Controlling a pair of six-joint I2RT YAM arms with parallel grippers.
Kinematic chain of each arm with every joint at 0, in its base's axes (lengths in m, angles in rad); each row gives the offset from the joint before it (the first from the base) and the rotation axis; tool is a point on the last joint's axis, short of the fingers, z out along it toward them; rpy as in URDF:
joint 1: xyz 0 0 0.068 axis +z
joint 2: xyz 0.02 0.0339 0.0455 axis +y
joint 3: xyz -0.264 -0.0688 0 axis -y
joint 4: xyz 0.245 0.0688 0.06 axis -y
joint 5: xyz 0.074 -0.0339 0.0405 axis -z
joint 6: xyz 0.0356 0 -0.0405 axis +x
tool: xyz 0 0 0 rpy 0 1.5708 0
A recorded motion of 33 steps. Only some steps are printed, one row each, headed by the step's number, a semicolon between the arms.
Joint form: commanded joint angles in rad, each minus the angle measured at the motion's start. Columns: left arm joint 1, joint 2, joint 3, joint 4, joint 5, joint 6; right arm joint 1, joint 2, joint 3, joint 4, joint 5, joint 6.
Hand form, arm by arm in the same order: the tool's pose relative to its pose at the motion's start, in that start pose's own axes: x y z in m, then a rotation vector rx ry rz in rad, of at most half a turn. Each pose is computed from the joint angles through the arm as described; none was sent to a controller.
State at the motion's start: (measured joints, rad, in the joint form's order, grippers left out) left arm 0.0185 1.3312 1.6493 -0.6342 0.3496 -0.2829; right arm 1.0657 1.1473 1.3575 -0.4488 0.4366 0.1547
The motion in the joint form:
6: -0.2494 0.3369 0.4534 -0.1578 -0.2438 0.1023; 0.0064 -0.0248 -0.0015 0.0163 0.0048 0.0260
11: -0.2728 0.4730 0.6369 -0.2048 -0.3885 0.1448; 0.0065 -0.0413 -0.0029 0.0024 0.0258 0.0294
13: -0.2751 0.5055 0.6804 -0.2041 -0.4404 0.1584; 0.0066 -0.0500 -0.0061 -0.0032 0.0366 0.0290
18: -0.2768 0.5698 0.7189 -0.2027 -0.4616 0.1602; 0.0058 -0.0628 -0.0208 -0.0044 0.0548 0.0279
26: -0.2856 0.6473 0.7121 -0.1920 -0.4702 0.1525; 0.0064 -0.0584 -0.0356 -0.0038 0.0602 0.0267
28: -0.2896 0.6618 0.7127 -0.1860 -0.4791 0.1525; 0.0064 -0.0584 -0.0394 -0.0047 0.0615 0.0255
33: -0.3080 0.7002 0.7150 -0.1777 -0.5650 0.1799; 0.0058 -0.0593 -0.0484 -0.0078 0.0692 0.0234
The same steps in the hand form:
6: -0.0257 -0.0649 0.0725 -0.0215 0.0551 0.1731; -0.0050 -0.0018 -0.0087 -0.0075 -0.0357 0.0416
11: -0.0360 -0.0695 0.0984 -0.1393 0.0255 0.2271; -0.0057 -0.0050 -0.0140 0.0129 -0.0401 0.0459
13: -0.0395 -0.0692 0.1044 -0.1847 0.0030 0.2427; -0.0054 -0.0066 -0.0164 0.0235 -0.0417 0.0456
18: -0.0345 -0.0652 0.1266 -0.2097 0.0222 0.2456; -0.0028 -0.0088 -0.0184 0.0427 -0.0420 0.0436
26: -0.0143 -0.0577 0.1637 -0.2281 0.0929 0.2424; 0.0022 -0.0078 -0.0147 0.0503 -0.0264 0.0339
28: -0.0107 -0.0573 0.1702 -0.2350 0.0993 0.2447; 0.0035 -0.0078 -0.0141 0.0523 -0.0225 0.0306
33: 0.0001 -0.0573 0.1867 -0.3070 0.1130 0.2866; 0.0063 -0.0082 -0.0131 0.0621 -0.0139 0.0236

